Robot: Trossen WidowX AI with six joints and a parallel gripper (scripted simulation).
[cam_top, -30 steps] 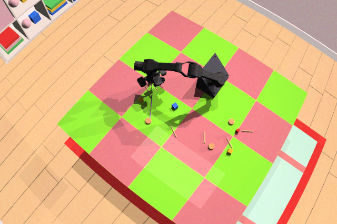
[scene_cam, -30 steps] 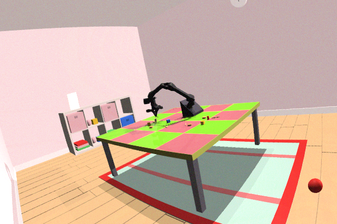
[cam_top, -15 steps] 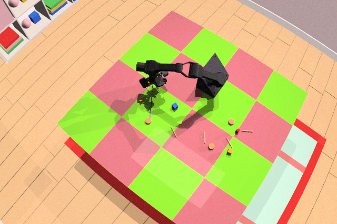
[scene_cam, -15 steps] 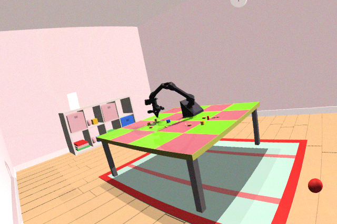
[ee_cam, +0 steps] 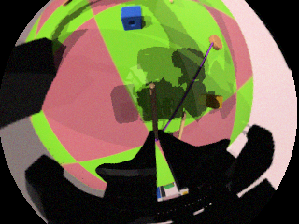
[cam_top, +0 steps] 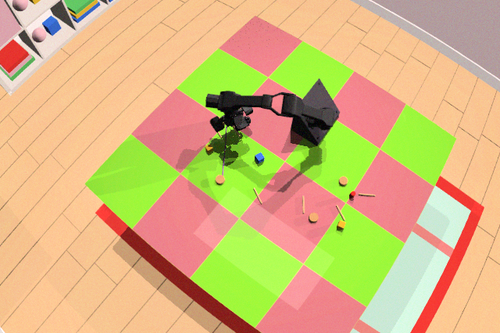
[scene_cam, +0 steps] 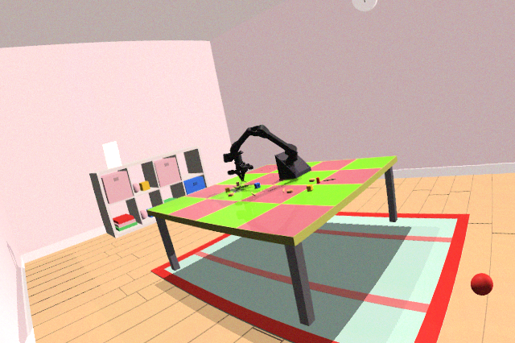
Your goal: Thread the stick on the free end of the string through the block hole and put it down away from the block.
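Now: the wooden block 5 cm to the right of my gripper tip, 2 cm below it and 1 cm ahead of it. Round my gripper tip: round wooden button (23 cm ahead, 10 cm to the left, 2 cm below); red bead (61 cm to the left, 3 cm behind, 2 cm below); blue block (19 cm to the left, 6 cm ahead, 2 cm below).
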